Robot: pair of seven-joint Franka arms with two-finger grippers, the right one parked.
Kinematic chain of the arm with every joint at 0, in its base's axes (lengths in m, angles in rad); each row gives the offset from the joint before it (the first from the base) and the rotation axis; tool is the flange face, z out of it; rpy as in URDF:
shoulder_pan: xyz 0 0 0.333 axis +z
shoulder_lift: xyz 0 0 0 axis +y
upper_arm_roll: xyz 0 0 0.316 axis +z
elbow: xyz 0.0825 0 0 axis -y
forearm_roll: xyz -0.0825 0 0.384 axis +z
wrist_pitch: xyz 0 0 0 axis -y
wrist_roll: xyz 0.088 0 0 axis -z
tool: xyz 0 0 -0.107 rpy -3.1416 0 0
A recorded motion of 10 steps. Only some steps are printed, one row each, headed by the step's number.
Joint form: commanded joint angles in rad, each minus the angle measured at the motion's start. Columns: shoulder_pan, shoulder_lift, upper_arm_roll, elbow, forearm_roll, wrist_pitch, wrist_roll.
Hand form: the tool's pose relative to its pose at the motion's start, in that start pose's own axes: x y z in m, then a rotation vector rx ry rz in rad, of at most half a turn. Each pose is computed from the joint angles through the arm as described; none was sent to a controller.
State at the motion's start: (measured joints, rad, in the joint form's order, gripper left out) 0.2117 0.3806 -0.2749 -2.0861 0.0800 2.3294 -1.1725
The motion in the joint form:
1: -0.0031 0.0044 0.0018 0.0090 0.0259 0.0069 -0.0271
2: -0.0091 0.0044 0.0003 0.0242 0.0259 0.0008 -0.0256
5: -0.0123 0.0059 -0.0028 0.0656 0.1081 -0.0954 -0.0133
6: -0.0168 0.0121 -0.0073 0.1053 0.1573 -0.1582 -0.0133
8: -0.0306 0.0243 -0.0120 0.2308 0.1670 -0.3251 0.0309
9: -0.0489 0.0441 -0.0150 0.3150 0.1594 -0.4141 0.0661
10: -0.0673 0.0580 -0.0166 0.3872 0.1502 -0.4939 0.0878
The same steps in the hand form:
1: 0.0014 0.0032 -0.0018 -0.0036 0.0216 -0.0085
2: -0.0004 0.0085 -0.0076 -0.0113 0.0262 -0.0007
5: 0.0013 0.0102 -0.0163 0.0660 0.0664 0.0657
6: 0.0024 0.0151 -0.0250 0.1084 0.0951 0.0969
8: 0.0063 0.0299 -0.0602 0.1684 0.0932 0.1366
9: 0.0028 0.0430 -0.0791 0.1908 0.0792 0.1721
10: -0.0025 0.0530 -0.0972 0.2094 0.0655 0.1947

